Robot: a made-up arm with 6 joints.
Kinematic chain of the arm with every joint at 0, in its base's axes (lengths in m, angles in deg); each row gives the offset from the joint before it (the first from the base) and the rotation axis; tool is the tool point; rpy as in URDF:
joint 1: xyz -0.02 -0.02 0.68 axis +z
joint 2: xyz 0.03 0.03 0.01 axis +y
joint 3: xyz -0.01 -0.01 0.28 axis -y
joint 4: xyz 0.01 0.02 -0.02 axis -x
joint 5: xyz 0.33 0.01 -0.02 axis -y
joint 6: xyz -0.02 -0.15 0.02 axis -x
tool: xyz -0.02 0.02 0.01 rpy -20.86 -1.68 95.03
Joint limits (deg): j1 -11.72..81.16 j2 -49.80..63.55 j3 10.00..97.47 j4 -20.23..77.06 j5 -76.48..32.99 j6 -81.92..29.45
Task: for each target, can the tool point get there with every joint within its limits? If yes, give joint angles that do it. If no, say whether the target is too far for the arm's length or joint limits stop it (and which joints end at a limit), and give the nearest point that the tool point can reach.
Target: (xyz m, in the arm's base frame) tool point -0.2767 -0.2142 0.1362
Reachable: no: joint limits stop it (at a limit: joint 1, joint 2, joint 3, joint 4, joint 5, joint 6) | nearest point 0.3351 -0.1912 0.5491 | short by 0.738 m
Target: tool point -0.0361 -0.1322 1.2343
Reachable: yes | joints 66.44 -28.73 40.96 59.12 24.20 -64.12
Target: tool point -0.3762 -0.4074 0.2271
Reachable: no: joint limits stop it (at a limit: joint 2, joint 3, joint 4, joint 6) | nearest point -0.3571 -0.3866 0.9141 | short by 0.688 m
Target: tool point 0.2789 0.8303 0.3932
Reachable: no: too far | nearest point 0.1795 0.5476 0.6023 | short by 0.365 m
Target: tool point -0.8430 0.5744 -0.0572
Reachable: no: too far | nearest point 0.0306 0.5578 0.5935 | short by 1.089 m
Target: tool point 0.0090 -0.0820 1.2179
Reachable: yes | joints 40.93 -32.57 28.25 21.02 -18.83 -15.38
